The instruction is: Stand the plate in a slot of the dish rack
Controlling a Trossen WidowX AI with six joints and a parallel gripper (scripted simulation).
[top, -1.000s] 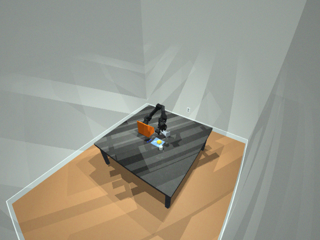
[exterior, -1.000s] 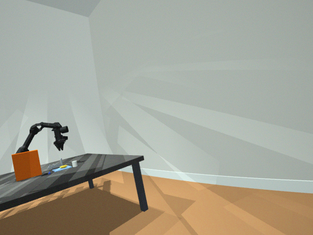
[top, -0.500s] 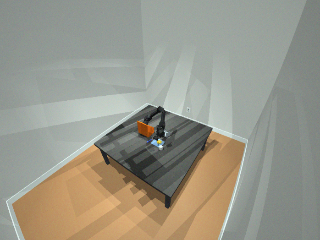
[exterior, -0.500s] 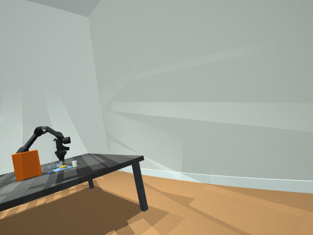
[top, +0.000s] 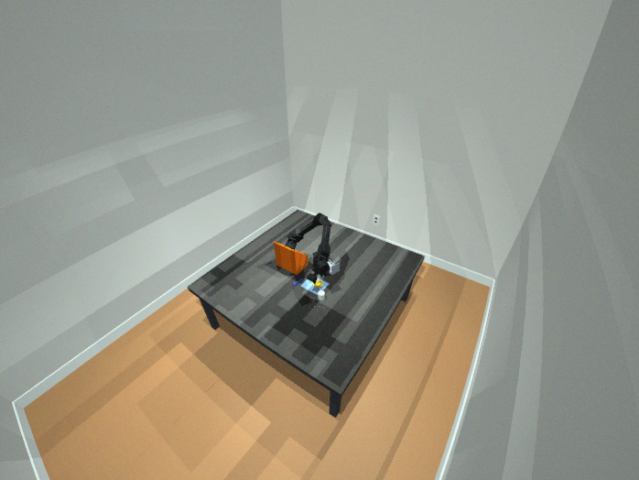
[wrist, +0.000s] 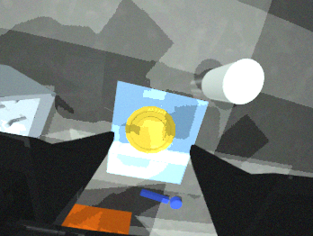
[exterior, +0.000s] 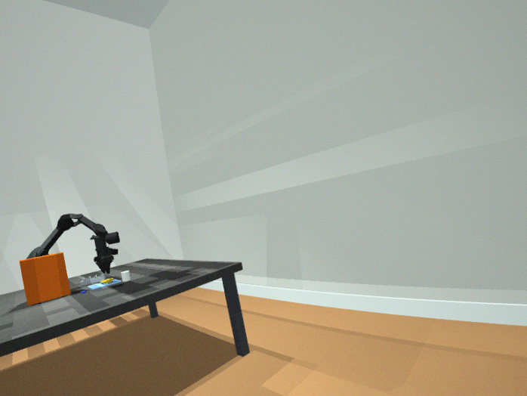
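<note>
Now: the yellow plate 4 cm below my gripper tip. Round my gripper tip: white cup (7 cm ahead, 8 cm to the right, 3 cm below); then blue utensil (15 cm behind, 4 cm to the right, 5 cm below); then light blue mat (2 cm behind, 5 cm below).
</note>
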